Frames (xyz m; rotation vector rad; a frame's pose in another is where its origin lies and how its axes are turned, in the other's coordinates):
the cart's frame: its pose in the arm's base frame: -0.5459 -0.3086 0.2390 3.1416 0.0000 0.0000
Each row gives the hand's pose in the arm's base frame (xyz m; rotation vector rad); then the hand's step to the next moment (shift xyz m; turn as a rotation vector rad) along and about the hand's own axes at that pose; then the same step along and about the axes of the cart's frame.
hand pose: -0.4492 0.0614 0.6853 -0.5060 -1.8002 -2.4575
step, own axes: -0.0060 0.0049 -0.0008 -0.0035 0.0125 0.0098
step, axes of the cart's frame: 0.0066 0.0032 -0.0025 0.0085 -0.0047 -0.0131
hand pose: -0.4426 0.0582 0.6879 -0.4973 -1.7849 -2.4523
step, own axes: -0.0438 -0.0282 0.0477 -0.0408 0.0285 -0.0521
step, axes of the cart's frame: 0.0450 -0.0480 0.0257 0.0341 0.0635 0.0003
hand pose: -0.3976 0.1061 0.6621 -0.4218 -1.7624 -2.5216
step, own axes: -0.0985 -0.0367 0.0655 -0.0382 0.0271 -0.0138
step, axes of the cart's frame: 0.1012 -0.0614 0.0365 0.0390 0.0272 -0.0112
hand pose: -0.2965 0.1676 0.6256 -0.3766 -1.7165 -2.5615
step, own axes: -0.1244 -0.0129 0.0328 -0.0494 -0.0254 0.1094
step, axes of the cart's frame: 0.1245 -0.0220 0.0272 0.0635 -0.1048 -0.0055
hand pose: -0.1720 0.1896 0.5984 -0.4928 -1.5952 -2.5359
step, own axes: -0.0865 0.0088 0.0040 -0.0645 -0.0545 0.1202
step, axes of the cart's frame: 0.0846 0.0074 0.0190 0.0725 -0.1261 0.0201
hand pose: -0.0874 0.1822 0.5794 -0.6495 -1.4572 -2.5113
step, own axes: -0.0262 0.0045 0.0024 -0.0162 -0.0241 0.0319
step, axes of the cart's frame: 0.0256 0.0021 0.0072 0.0150 -0.0385 0.0125
